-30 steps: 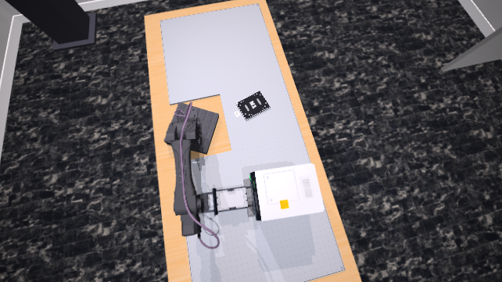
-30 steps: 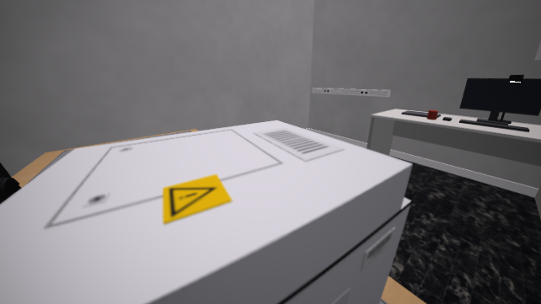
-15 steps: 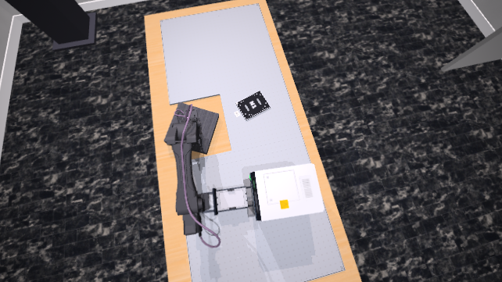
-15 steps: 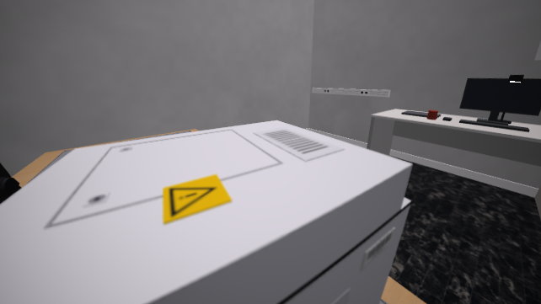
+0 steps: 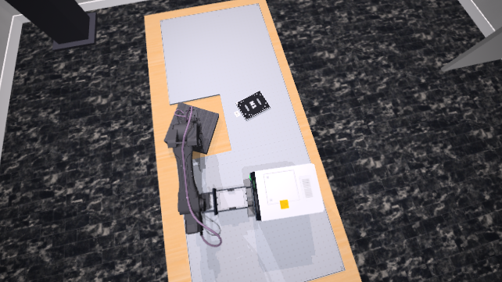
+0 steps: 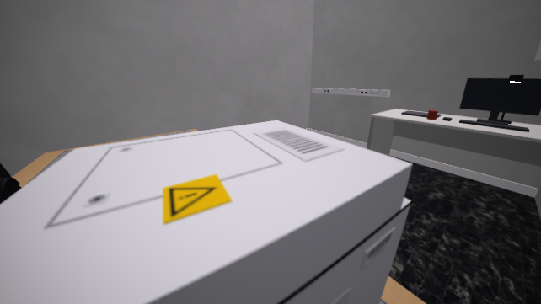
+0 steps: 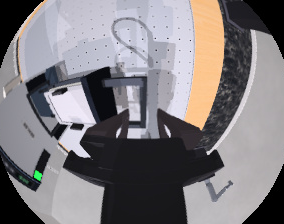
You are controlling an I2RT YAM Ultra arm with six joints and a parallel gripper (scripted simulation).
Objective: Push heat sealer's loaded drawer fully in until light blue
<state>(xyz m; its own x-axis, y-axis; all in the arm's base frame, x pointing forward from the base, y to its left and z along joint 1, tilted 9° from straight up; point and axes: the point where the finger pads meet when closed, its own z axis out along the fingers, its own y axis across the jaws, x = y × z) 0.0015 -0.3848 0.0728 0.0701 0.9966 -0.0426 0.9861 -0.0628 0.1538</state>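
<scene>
My hand is 120 mm short of the sealer drawer, 10 mm to the left of it and 30 mm above it.
</scene>
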